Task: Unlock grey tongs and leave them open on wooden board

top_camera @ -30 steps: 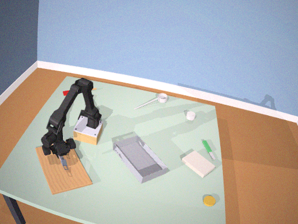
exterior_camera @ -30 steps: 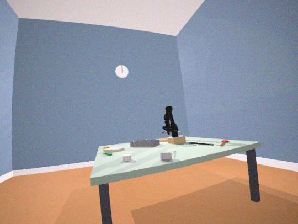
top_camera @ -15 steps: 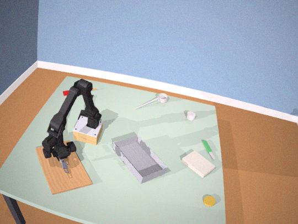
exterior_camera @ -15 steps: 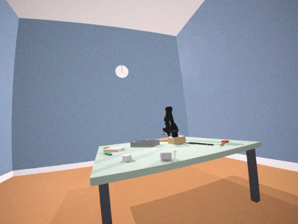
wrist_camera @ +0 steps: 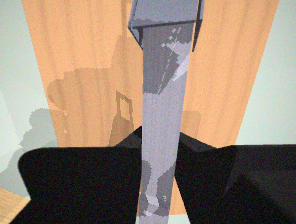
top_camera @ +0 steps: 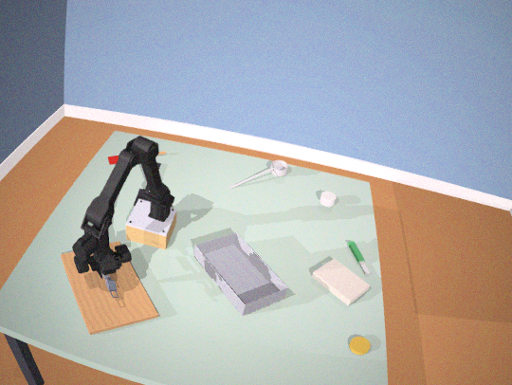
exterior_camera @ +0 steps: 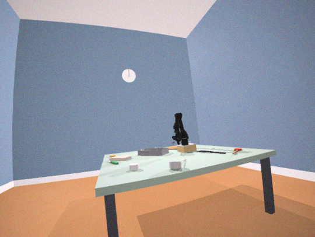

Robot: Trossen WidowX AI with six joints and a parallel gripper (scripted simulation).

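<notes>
Now: the wooden board 4 cm below my gripper tip. Round my gripper tip: red spatula: 75 cm to the left, 25 cm behind, 4 cm below; cream block: 75 cm ahead, 33 cm to the left, 3 cm below; grey roasting tin: 40 cm ahead, 23 cm to the left, 2 cm below.
</notes>
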